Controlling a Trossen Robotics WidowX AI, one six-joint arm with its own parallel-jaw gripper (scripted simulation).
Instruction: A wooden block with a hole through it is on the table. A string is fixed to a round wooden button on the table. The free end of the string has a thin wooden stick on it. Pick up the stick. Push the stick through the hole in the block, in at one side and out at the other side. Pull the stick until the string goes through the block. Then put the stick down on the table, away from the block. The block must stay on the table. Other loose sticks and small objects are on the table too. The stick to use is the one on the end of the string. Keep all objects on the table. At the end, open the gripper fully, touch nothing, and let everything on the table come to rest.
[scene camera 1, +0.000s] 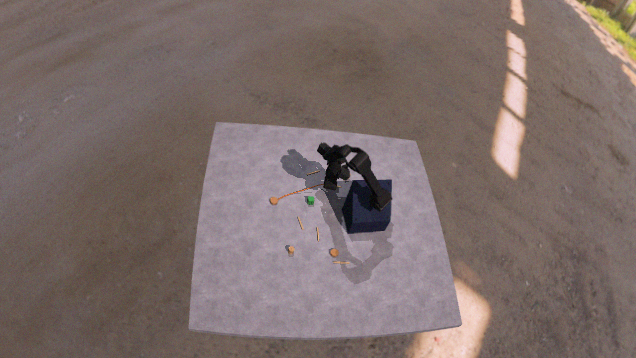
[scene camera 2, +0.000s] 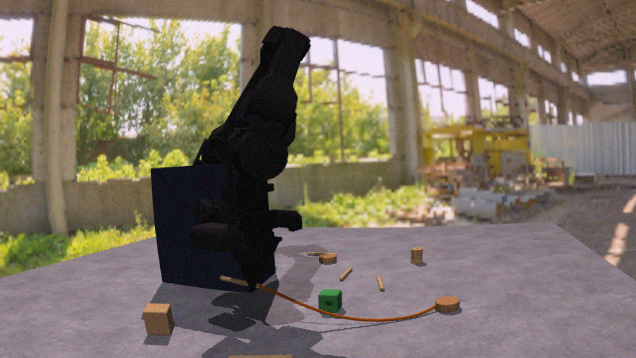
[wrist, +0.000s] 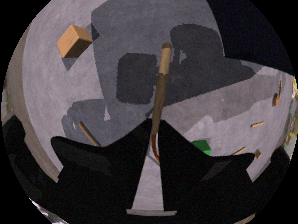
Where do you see my gripper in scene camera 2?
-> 254, 286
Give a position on a wooden block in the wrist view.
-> At 74, 41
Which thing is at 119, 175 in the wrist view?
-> My gripper.
